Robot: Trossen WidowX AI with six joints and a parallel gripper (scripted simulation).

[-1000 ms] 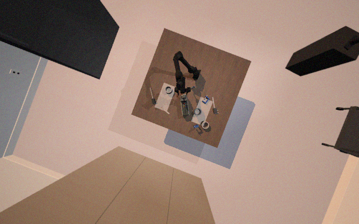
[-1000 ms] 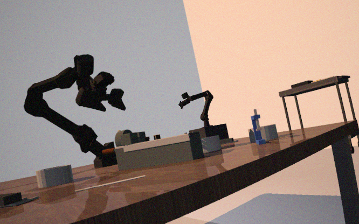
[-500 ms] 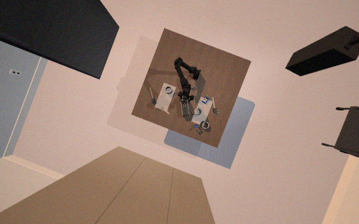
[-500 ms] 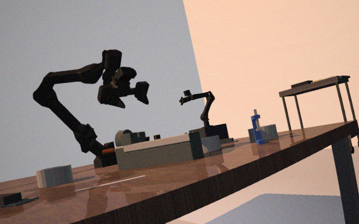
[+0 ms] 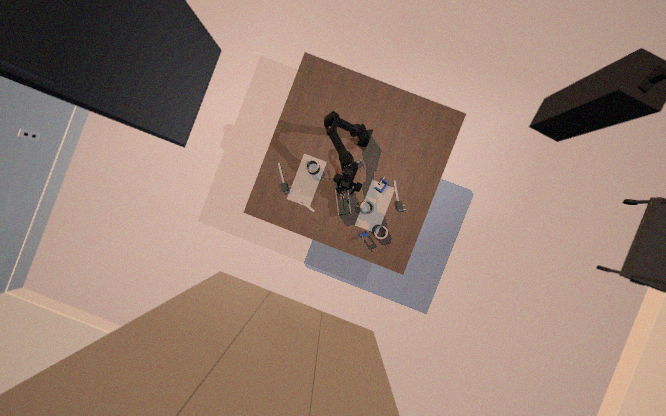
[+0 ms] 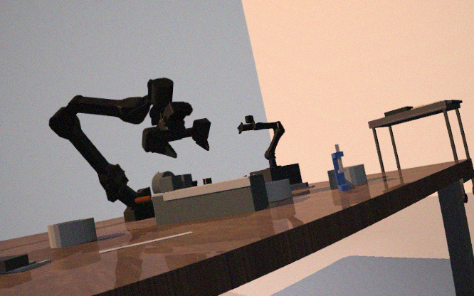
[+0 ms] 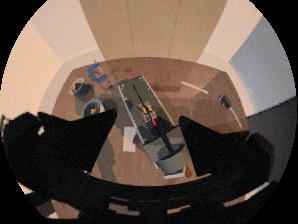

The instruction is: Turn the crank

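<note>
The crank handle lies 110 mm behind my gripper tip, 110 mm to the right of it and 90 mm below it. Also, from my gripper tip: red pointer (10 mm to the right, 70 mm below); thin white rod (210 mm ahead, 200 mm to the right, 160 mm below).
</note>
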